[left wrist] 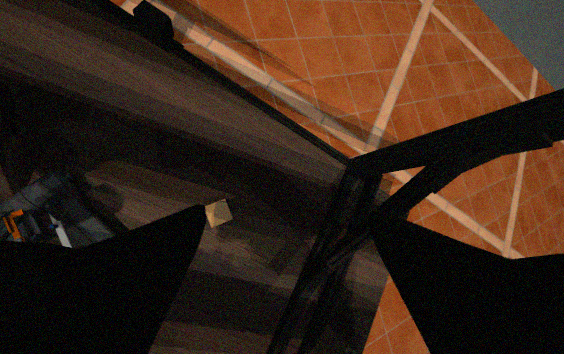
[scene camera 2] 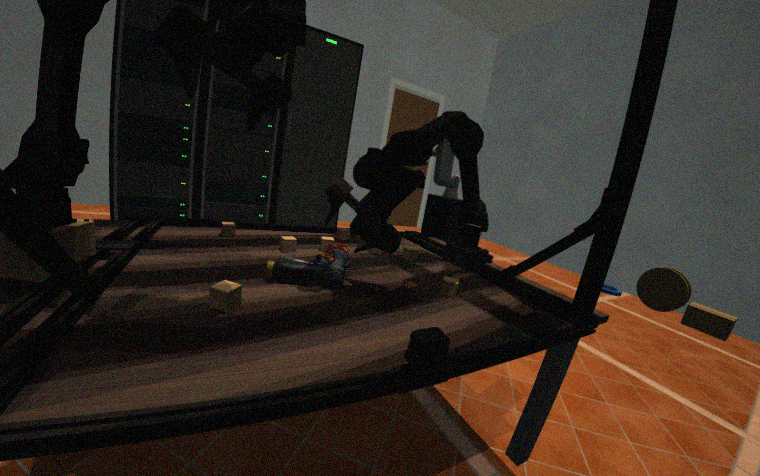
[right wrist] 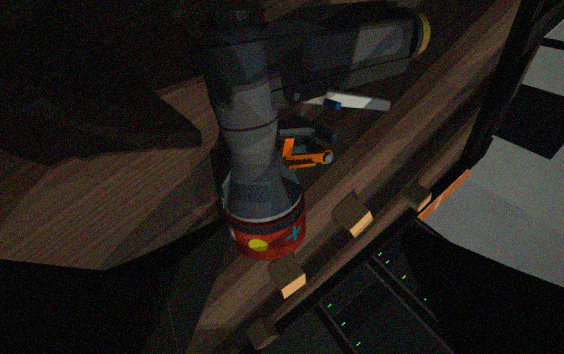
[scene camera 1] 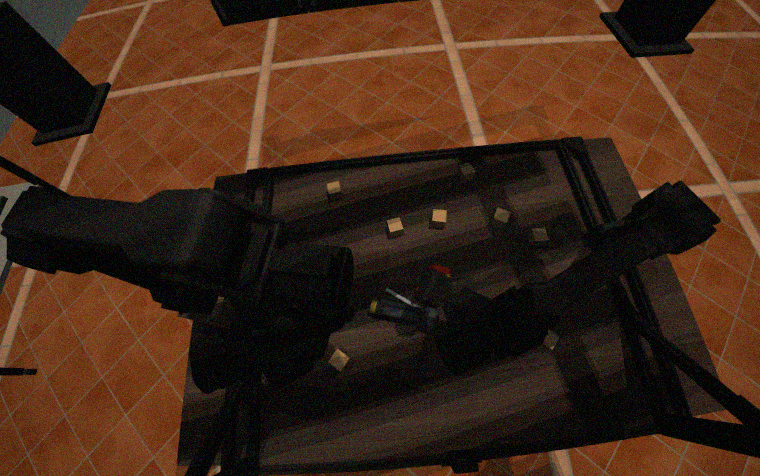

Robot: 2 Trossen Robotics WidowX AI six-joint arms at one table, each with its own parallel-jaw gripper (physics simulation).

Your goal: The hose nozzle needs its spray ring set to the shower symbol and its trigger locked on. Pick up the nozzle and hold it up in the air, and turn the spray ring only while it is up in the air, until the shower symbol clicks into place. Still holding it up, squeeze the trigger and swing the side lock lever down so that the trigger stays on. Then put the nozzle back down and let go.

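Frame: origin at the left arm's base, x up, y back, z right, level; centimetres.
Where they show: left gripper, between the fingertips: (left wrist: 288, 215) (scene camera 2: 223, 114); right gripper, between the fingertips: (scene camera 2: 339, 238) (right wrist: 315, 231); left arm's base, origin of its link: (scene camera 2: 45, 222) (scene camera 1: 203, 298); right arm's base, origin of its link: (scene camera 2: 467, 246).
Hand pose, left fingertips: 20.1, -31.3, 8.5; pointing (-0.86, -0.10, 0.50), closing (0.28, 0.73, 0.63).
Things, the pixels of their top centre, and the offset from my left fingertips, as dx, dy, dz. "pt": a spot on its surface instead. Level surfaces: height alone.
- dark grey hose nozzle, a spot on its surface: (right wrist: 248, 110) (left wrist: 30, 189) pt -24.8, -20.2, -15.3
- white lever, centre of its top: (right wrist: 350, 104) (left wrist: 62, 240) (scene camera 1: 404, 298) -24.9, -13.1, -17.4
- orange lever, centre of its top: (right wrist: 308, 160) (left wrist: 12, 228) -23.8, -17.4, -19.1
- table, height of its surface: dx -28.4
The dark grey hose nozzle (scene camera 1: 395, 311) (scene camera 2: 302, 271) (left wrist: 41, 191) (right wrist: 248, 110) lies on its side on the table. Its red spray ring (scene camera 1: 440, 271) (scene camera 2: 338, 247) (right wrist: 272, 245) shows a yellow dot and a teal cross in the right wrist view; I cannot make out a shower symbol. A white lever (scene camera 1: 401, 296) (left wrist: 62, 234) (right wrist: 361, 101), apparently the trigger, stands out from the grip. An orange lever (left wrist: 14, 225) (right wrist: 306, 159) sits at the body's side. My right gripper (right wrist: 315, 231) is open and empty, close to the nozzle. My left gripper (left wrist: 288, 215) is open and empty, high over the table's left part.
Several wooden cubes (scene camera 1: 395, 226) (scene camera 2: 225, 296) (left wrist: 218, 213) (right wrist: 352, 215) lie scattered around the nozzle. A black frame (scene camera 1: 417, 158) borders the table (scene camera 1: 392, 442), with bars across both ends. A dark knob (scene camera 2: 426, 347) stands at the near edge.
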